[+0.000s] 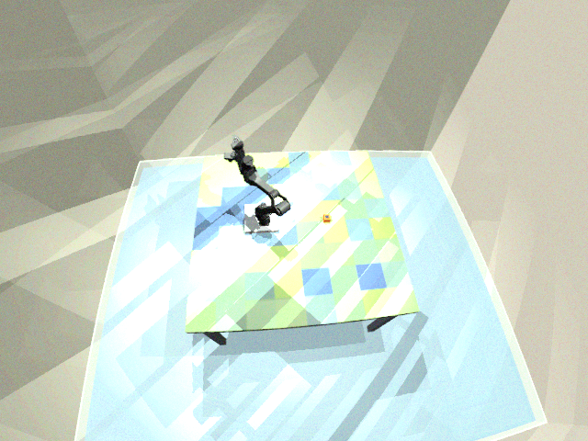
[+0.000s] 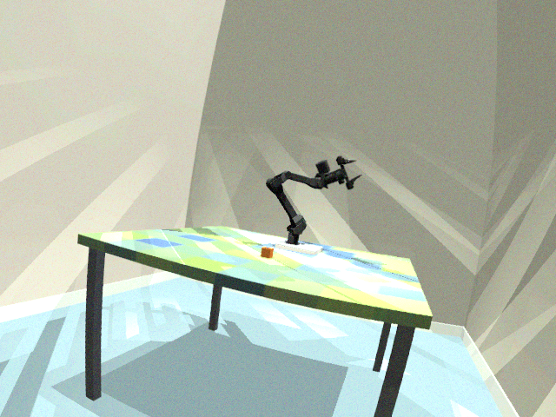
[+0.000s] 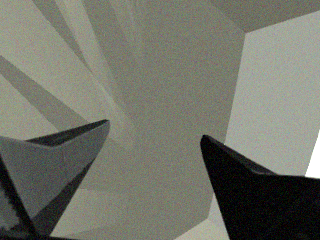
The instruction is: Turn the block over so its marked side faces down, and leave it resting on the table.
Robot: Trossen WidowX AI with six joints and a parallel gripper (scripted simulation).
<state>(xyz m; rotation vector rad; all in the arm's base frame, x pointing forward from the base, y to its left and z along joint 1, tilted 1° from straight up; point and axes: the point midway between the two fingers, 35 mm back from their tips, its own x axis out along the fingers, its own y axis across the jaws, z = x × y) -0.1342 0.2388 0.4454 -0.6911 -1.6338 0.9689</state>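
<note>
Now: the block 540 mm ahead of my gripper tip, 270 mm to the right of it and 450 mm below it.
</note>
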